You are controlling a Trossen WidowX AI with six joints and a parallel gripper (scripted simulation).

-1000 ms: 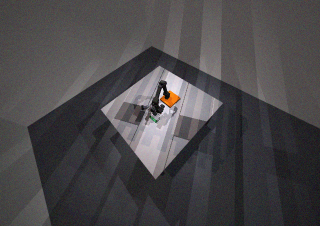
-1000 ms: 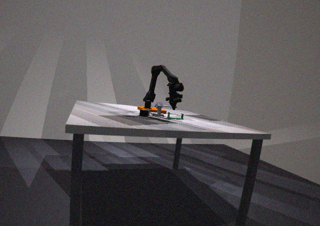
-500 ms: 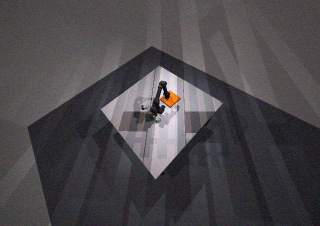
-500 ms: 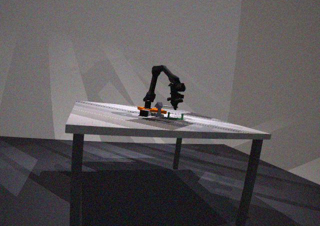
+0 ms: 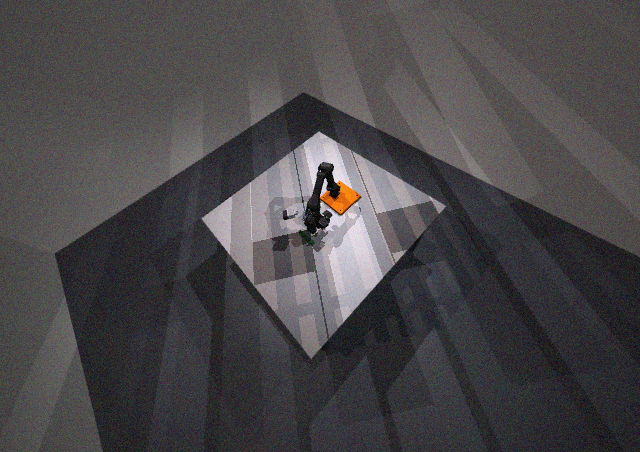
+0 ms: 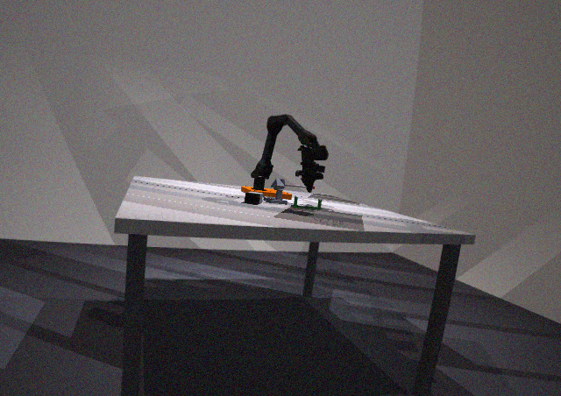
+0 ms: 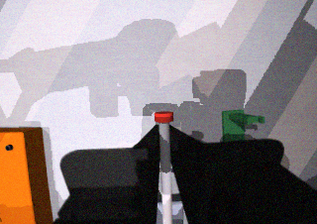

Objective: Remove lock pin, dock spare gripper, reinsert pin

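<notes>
Right now the green cradle is 100 mm ahead of my gripper tip, 80 mm to the right of it and 40 mm below it. Round my gripper tip: grey mount socket 160 mm to the right, 30 mm behind, 10 mm below; then spare gripper 300 mm to the right, 40 mm below, 20 mm ahead.
</notes>
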